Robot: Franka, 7 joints.
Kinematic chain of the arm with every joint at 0, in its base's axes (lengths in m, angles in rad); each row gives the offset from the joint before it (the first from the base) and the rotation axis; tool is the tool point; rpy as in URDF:
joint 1: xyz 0 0 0.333 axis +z
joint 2: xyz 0 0 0 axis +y
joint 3: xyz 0 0 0.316 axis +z
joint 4: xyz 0.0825 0 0 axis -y
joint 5: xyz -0.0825 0 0.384 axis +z
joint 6: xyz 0 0 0 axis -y
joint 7: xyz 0.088 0 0 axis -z
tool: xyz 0 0 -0.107 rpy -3.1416 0 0
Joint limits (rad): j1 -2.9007..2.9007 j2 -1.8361..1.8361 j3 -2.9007..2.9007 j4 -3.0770..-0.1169 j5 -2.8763..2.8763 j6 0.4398..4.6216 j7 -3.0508..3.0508
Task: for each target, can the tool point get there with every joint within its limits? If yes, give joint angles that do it. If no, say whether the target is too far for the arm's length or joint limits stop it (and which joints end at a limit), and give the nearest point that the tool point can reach.
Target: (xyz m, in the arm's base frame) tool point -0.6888 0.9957 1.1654
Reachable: no: too far | nearest point -0.4022 0.5814 0.8190 | short by 0.611 m
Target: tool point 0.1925 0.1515 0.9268
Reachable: yes | joints -1.4499 -1.3697 0.2576 -1.9872 2.3233 1.8098 -1.4687
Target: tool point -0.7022 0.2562 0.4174
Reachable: yes | joints 2.3830 1.4024 1.2080 -0.4448 0.6120 1.1964 1.6529
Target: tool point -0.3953 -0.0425 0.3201
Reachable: yes | joints 1.6254 -1.0556 1.3557 -2.7747 -0.8707 3.9673 0.0596
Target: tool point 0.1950 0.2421 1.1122
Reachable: yes | joints -1.4007 -0.0479 1.9594 -0.5537 -1.5962 2.9598 1.4267
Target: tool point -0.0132 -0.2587 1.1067
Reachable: yes | joints -1.6194 -0.0962 -0.1664 -0.5556 0.7017 1.7992 1.0007
